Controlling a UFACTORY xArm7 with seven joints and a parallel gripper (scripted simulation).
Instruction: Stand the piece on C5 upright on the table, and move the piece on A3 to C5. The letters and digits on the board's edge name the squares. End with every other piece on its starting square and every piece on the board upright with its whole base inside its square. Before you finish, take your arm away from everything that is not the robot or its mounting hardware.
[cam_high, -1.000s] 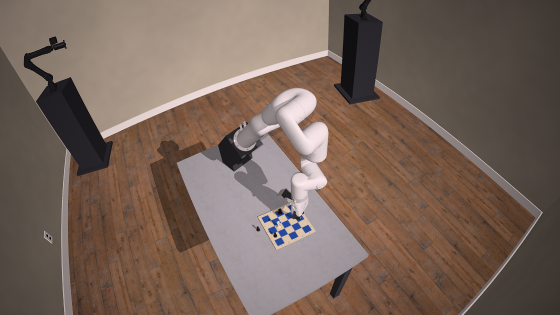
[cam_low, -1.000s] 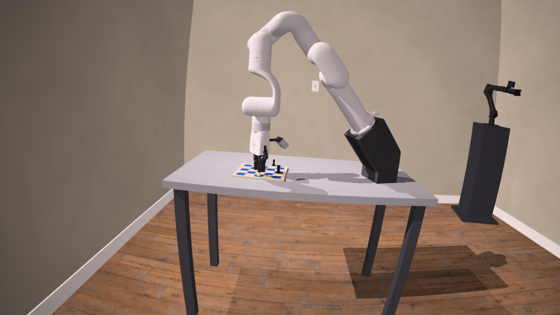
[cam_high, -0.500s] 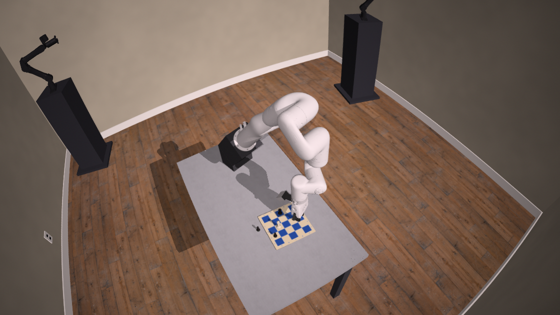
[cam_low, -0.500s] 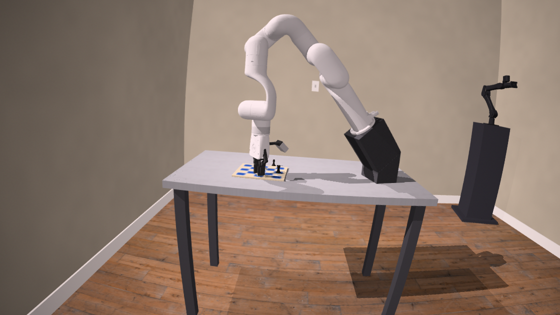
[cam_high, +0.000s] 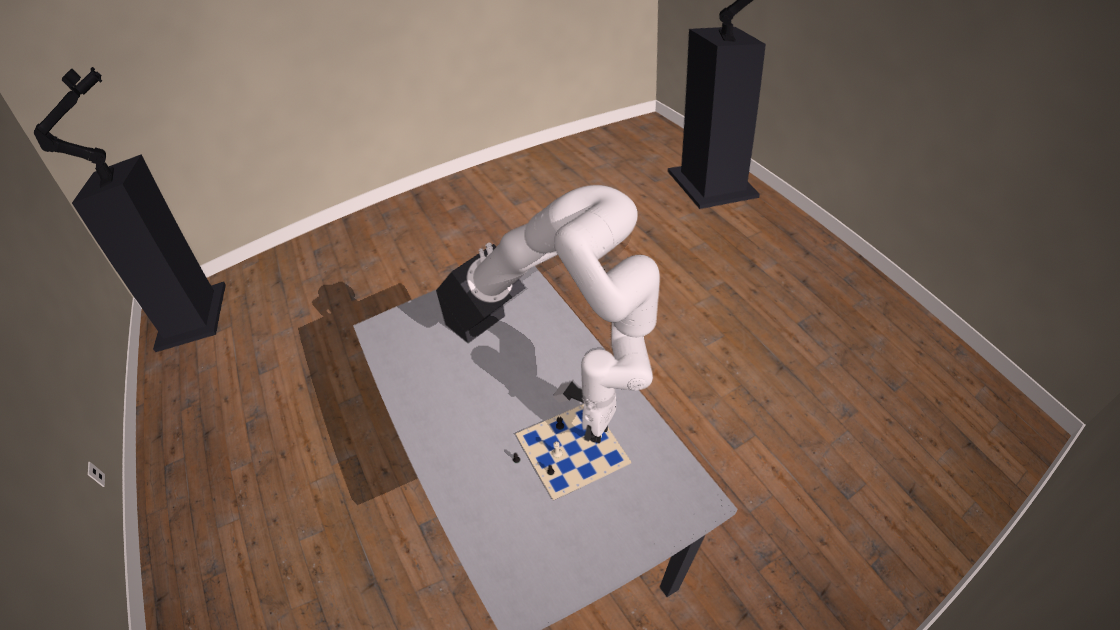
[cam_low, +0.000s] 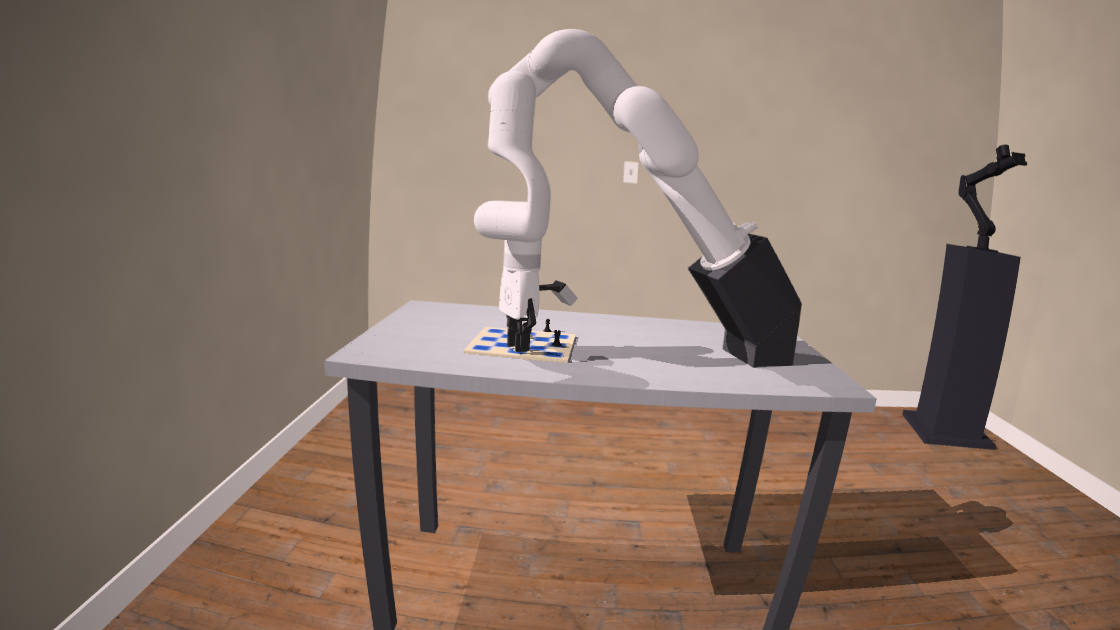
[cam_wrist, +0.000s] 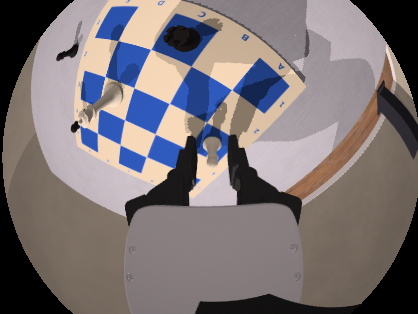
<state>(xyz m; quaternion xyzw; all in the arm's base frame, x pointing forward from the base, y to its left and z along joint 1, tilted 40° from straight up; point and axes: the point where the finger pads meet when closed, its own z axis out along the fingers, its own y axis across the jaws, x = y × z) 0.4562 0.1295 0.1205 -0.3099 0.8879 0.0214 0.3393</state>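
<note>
Right now my hand is 10 mm above the white pawn. From my hand the other things lie so: tall white piece 20 mm ahead, 110 mm to the right; chessboard 10 mm ahead, 70 mm to the right, 30 mm below.
</note>
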